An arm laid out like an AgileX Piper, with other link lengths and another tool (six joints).
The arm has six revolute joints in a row. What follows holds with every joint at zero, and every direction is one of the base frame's. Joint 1 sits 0.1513 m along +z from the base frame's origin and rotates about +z. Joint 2 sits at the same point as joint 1 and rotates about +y. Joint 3 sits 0.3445 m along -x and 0.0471 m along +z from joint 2 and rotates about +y. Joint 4 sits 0.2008 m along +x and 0.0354 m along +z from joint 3 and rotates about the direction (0.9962, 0, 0.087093). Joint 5 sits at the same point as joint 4 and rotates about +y. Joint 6 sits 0.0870 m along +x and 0.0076 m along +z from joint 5 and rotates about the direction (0.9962, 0, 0.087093). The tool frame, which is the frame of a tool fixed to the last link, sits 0.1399 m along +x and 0.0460 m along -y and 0.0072 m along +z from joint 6; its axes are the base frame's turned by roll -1.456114, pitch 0.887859 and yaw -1.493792 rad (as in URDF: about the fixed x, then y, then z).
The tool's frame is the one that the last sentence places.
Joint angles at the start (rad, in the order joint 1, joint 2, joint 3, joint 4, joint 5, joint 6):
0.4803 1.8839 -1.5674 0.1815 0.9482 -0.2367
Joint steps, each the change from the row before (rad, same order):
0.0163 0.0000 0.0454 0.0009 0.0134 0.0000
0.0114 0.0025 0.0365 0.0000 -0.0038 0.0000
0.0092 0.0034 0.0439 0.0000 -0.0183 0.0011
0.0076 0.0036 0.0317 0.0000 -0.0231 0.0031
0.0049 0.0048 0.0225 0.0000 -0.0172 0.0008
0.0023 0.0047 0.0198 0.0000 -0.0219 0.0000
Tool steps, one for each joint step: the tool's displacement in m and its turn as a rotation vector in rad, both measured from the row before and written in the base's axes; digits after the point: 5 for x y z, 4 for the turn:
-0.01586 0.00020 -0.01413 -0.0262 0.0524 0.0184
-0.00970 0.00010 -0.01080 -0.0172 0.0308 0.0107
-0.00845 -0.00087 -0.01185 -0.0151 0.0253 0.0050
-0.00459 0.00029 -0.00826 -0.0071 0.0109 0.0008
-0.00303 0.00003 -0.00664 -0.0062 0.0086 0.0013
-0.00098 -0.00017 -0.00558 -0.0029 0.0017 -0.0013

